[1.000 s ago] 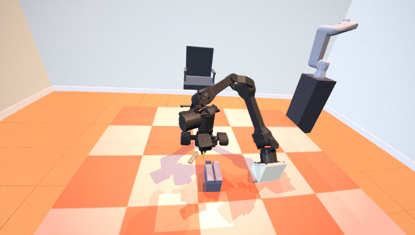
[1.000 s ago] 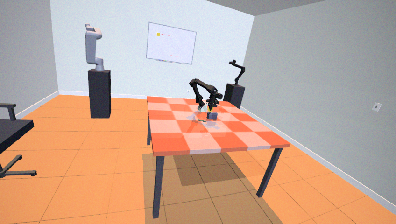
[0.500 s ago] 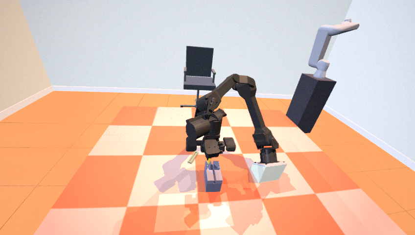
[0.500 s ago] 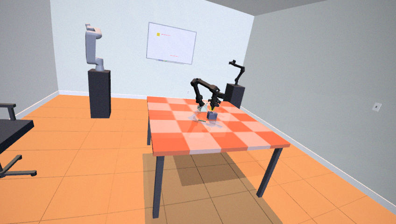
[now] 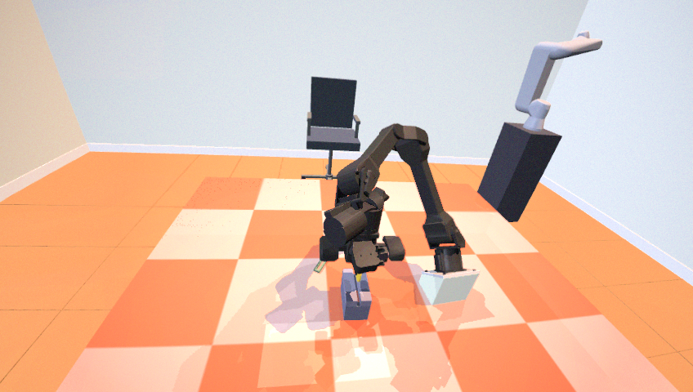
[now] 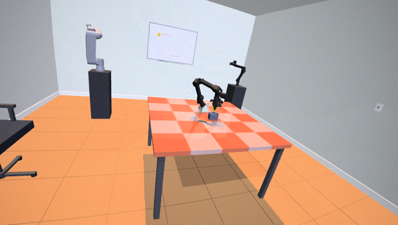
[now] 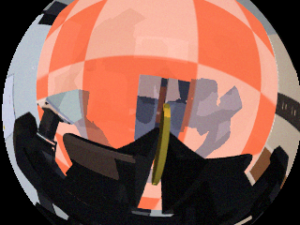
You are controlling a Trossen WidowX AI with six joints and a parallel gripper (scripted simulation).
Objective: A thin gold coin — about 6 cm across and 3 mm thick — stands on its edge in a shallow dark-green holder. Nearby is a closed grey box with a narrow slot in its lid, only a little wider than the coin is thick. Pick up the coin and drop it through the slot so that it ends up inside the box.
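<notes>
My gripper tip is 20 mm below the gold coin.
</notes>
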